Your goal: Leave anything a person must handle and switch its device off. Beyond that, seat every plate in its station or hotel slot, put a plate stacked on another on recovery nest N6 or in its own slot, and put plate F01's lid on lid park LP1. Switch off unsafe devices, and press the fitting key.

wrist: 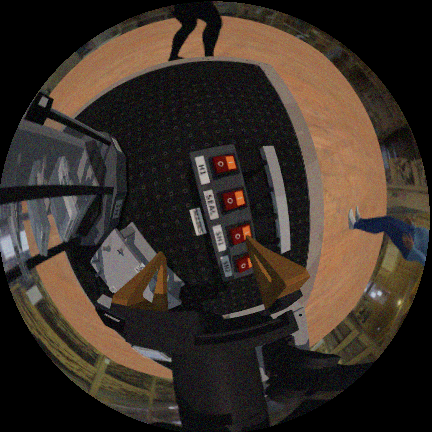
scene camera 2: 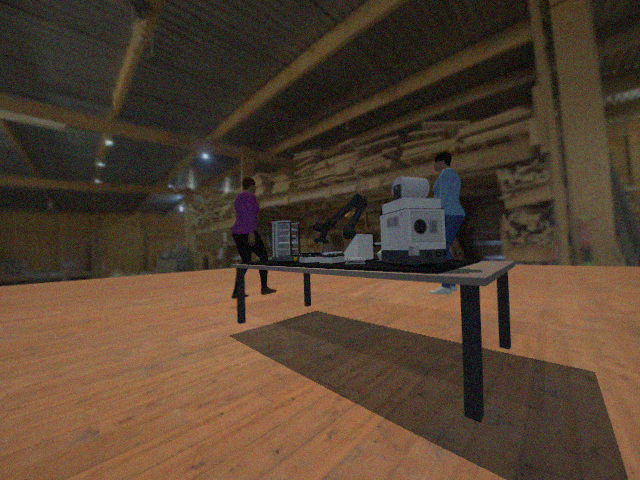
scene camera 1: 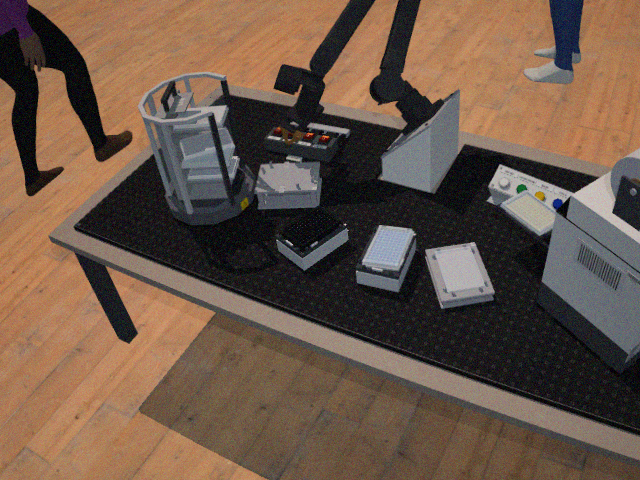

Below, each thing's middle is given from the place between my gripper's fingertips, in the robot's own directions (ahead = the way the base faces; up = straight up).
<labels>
My hand is 250 mm short of the plate hotel (scene camera 1: 188,151), 130 mm to the left of it and 90 mm below it. The rest, counted from my hand: black plate (scene camera 1: 318,223) (290 mm ahead, 230 mm to the left, 20 mm below).
</labels>
